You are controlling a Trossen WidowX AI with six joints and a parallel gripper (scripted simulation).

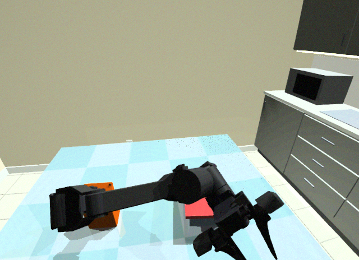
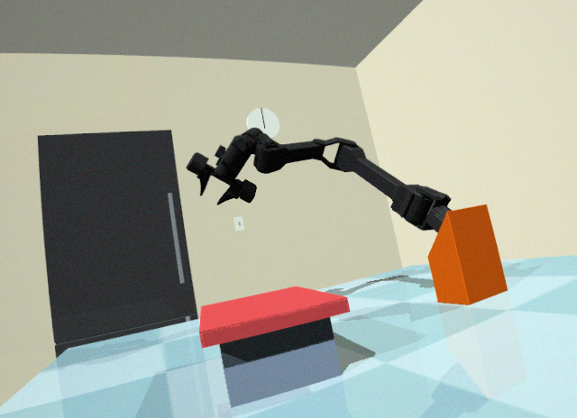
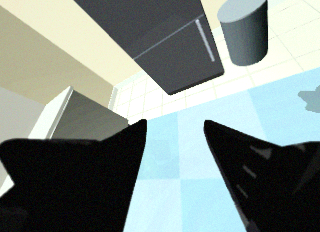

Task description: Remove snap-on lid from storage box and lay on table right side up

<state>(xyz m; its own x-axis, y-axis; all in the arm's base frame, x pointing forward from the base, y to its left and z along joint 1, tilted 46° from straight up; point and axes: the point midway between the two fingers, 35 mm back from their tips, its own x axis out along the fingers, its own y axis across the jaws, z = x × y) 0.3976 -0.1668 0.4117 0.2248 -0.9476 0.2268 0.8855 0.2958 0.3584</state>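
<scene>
My gripper tip is 6 cm short of the red lid, 40 cm to the right of it and 25 cm above it. Round my gripper tip: storage box 6 cm ahead, 40 cm to the left, 29 cm below.
</scene>
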